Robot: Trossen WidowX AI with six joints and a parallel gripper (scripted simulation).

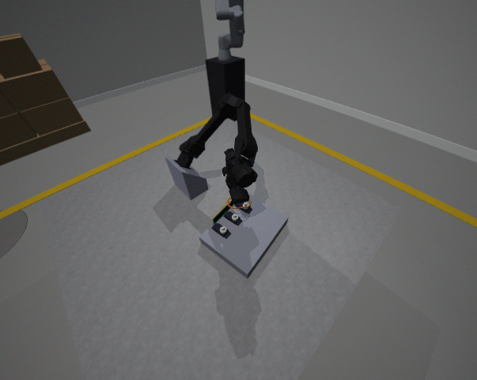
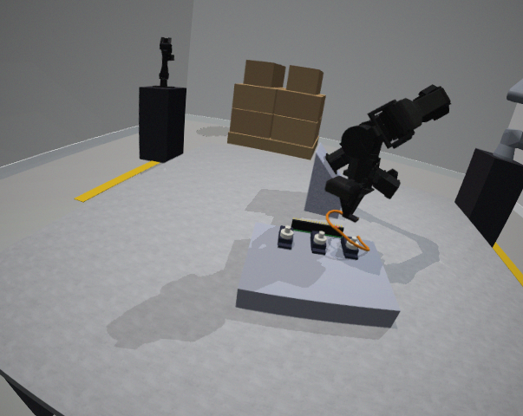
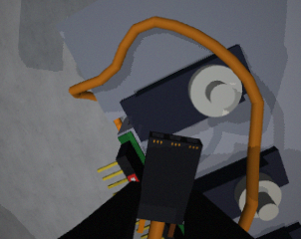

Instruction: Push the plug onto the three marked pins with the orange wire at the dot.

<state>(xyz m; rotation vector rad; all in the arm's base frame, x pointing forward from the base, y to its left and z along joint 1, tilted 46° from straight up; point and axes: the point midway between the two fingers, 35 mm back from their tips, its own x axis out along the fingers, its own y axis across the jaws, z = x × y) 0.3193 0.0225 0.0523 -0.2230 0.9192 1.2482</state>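
Right now the red band is 40 mm below my gripper tip, 20 mm to the right of it and 20 mm behind it. From my gripper tip the other things lie so: grey holder block: 140 mm ahead, 90 mm below, 40 mm to the right; then pin row: 60 mm to the right, 60 mm below, 10 mm behind.
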